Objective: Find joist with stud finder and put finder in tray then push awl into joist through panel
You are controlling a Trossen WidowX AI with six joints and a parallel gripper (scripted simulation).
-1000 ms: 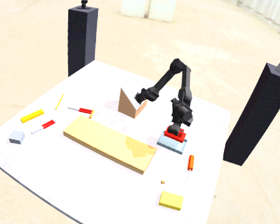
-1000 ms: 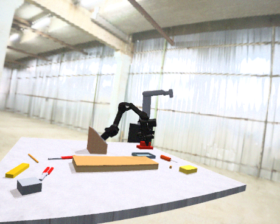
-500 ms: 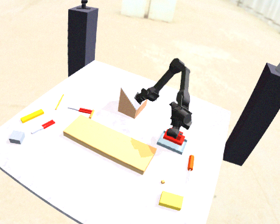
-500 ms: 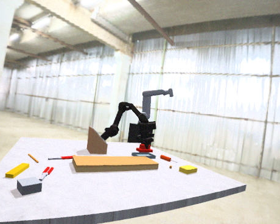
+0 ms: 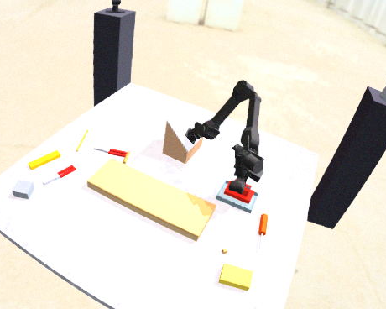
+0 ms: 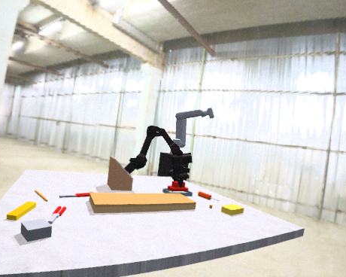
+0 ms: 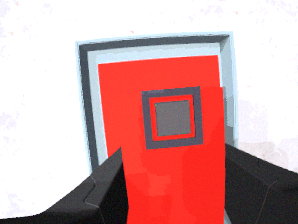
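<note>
My gripper tip is 20 mm below the red stud finder and 10 mm to the right of it. Round my gripper tip: yellow pad: 400 mm ahead, 80 mm to the left, 40 mm below; then tray: 40 mm below, 10 mm to the right; then awl: 560 mm to the right, 40 mm below, 30 mm behind.
</note>
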